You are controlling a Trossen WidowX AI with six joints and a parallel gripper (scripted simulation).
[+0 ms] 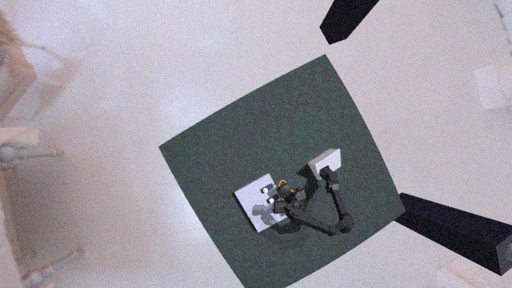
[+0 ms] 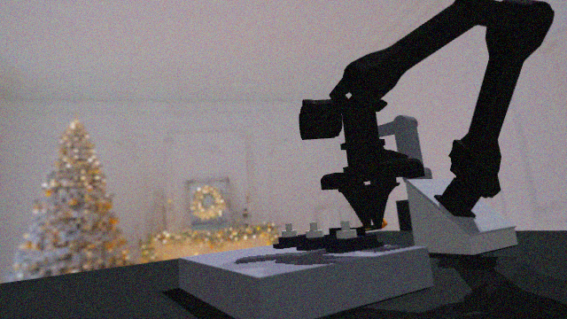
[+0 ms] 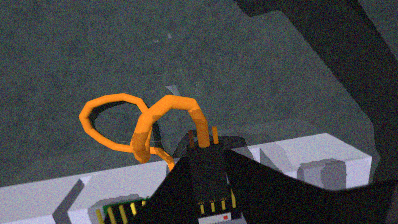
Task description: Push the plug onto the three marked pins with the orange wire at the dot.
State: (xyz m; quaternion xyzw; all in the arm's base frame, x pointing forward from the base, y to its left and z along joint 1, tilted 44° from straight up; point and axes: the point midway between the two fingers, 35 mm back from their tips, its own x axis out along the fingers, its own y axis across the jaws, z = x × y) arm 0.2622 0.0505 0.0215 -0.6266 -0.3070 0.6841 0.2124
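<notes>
Right now the red dot is 4 cm ahead of my gripper tip and 1 cm to the left of it. Round my gripper tip: holder: 20 cm ahead, 4 cm below, 1 cm to the right.
</notes>
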